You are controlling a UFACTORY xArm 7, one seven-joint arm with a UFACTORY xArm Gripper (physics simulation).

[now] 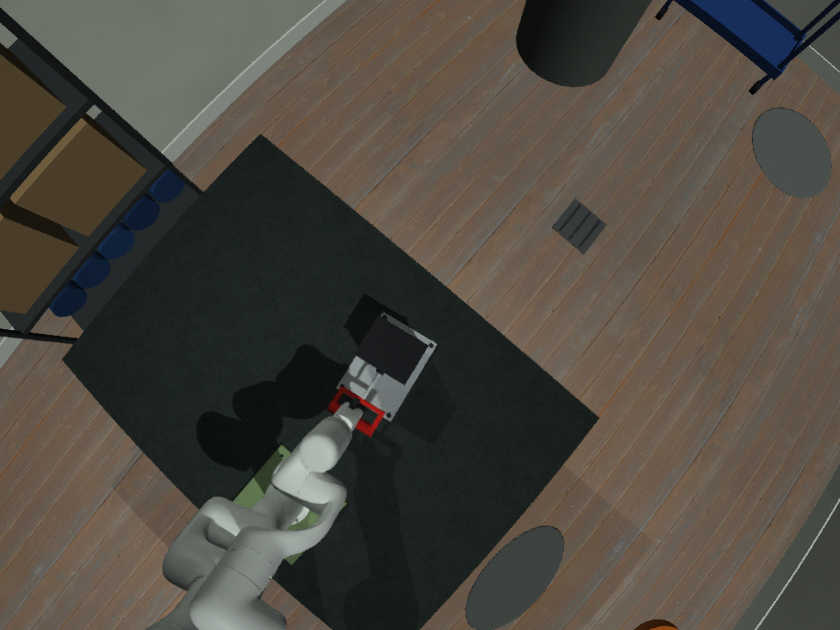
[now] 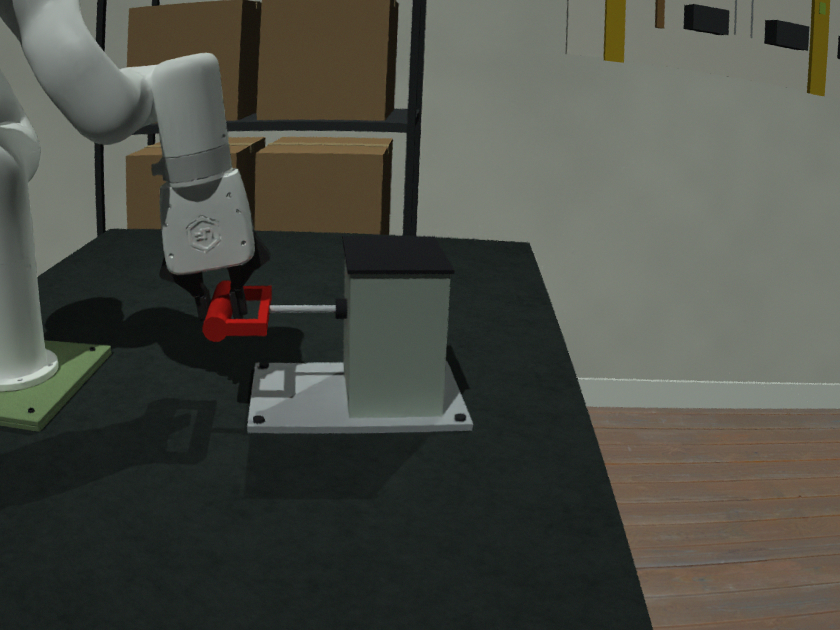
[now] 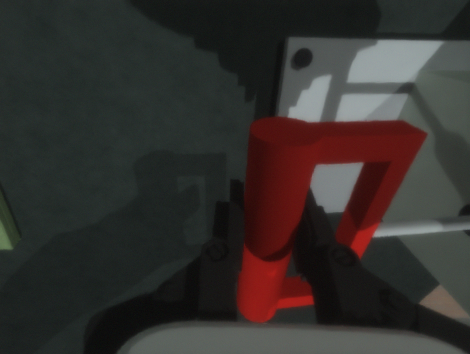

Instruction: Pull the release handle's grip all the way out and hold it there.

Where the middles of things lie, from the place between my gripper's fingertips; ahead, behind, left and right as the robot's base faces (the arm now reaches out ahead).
Labels:
I see my gripper 15 cm short of the light base plate [image 2: 286, 397], 8 cm above it and 1 cm to the left of it.

